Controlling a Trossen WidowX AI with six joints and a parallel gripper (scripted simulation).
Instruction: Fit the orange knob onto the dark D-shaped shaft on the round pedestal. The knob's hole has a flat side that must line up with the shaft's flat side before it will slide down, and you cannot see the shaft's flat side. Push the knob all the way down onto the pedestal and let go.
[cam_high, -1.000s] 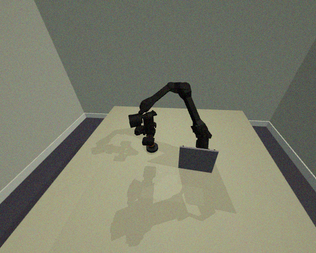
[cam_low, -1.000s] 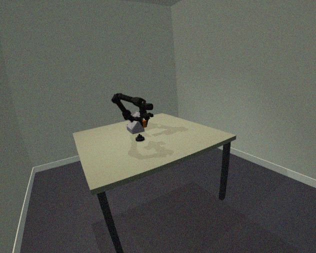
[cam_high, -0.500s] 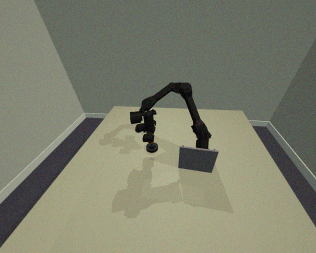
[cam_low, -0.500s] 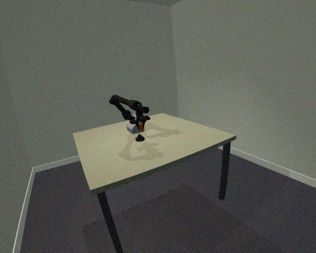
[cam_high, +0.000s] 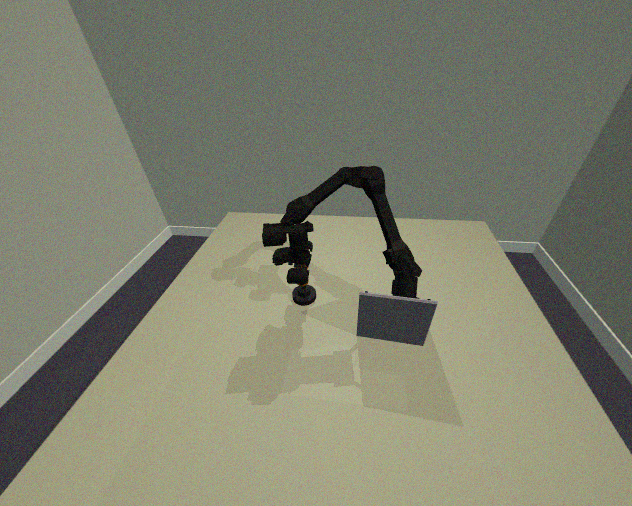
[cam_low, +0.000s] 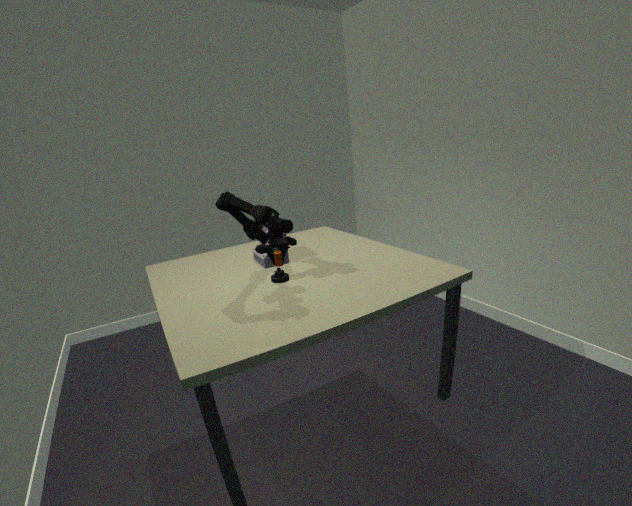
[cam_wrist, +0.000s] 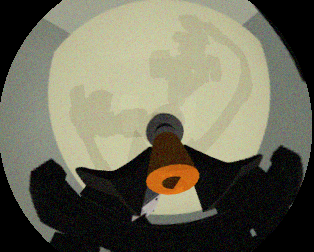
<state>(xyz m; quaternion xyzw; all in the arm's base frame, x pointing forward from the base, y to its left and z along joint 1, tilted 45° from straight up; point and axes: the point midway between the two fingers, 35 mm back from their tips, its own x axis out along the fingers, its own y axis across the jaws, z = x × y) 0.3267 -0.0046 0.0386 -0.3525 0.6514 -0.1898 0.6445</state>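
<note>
Now: gripper tip 5 cm above the round pedestal. Also, from my gripper tip: orange knob: 2 cm above.
</note>
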